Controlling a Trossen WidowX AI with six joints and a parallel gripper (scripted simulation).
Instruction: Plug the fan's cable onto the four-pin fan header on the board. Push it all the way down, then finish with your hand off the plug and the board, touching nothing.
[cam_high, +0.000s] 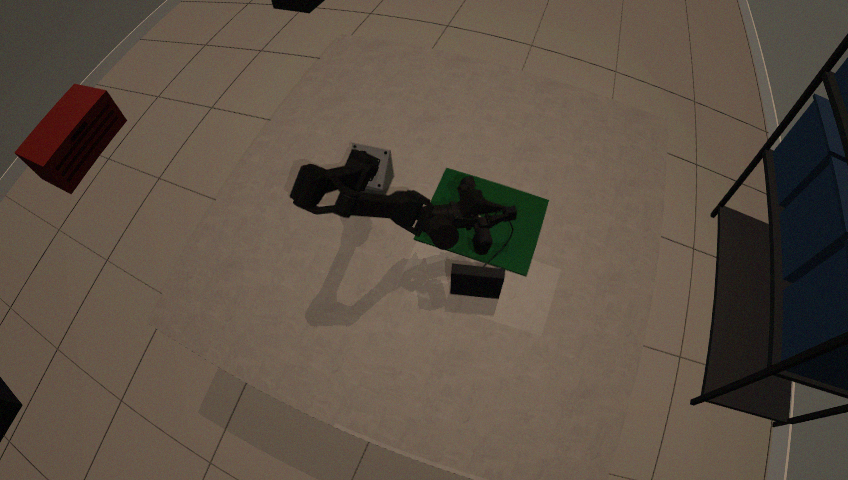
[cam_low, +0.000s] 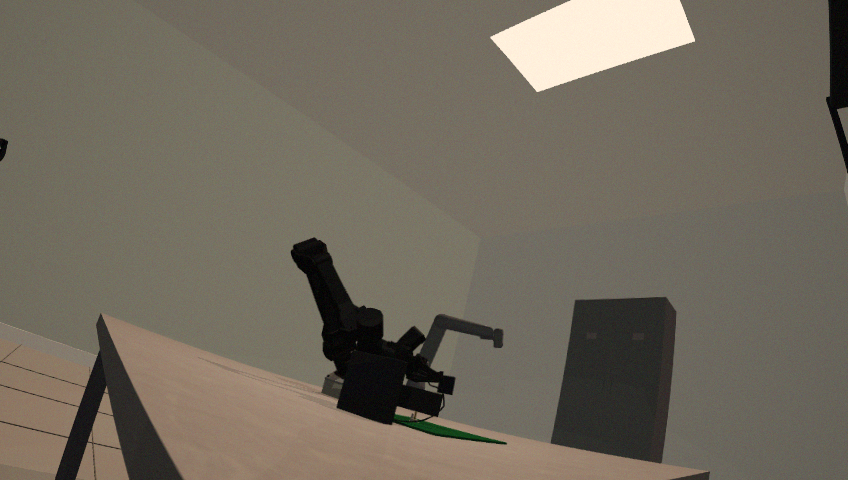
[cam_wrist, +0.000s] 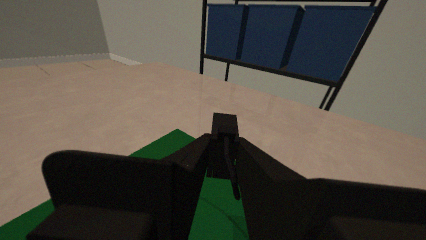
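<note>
The green board lies 120 mm below my gripper tip, 60 mm behind it and 20 mm to the left of it. Round my gripper tip: black fan (160 mm to the right, 50 mm below, 10 mm behind); then black fan cable plug (10 mm below).
</note>
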